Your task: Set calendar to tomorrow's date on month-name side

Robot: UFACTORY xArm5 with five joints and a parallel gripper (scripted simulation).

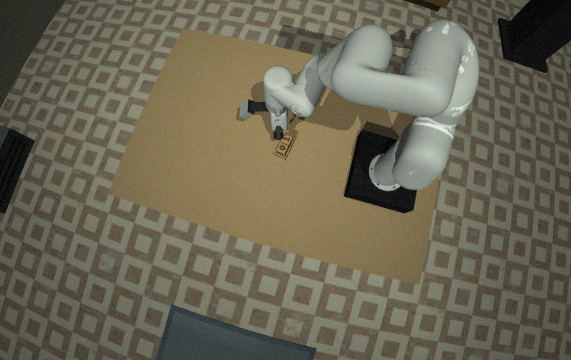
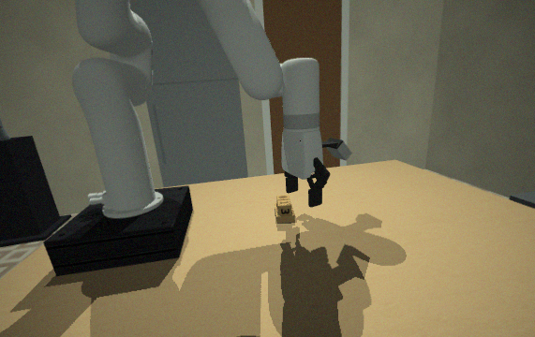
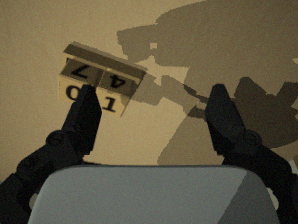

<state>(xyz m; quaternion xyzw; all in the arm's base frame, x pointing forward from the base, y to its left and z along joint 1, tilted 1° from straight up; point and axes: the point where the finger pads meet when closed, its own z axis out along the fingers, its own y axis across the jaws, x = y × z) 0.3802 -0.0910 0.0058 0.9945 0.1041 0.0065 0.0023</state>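
The wooden date cube is 5 cm below my hand, 4 cm to the left of it and 3 cm behind it. Round my hand: wooden calendar tray (6 cm below, 5 cm to the left, 3 cm behind).
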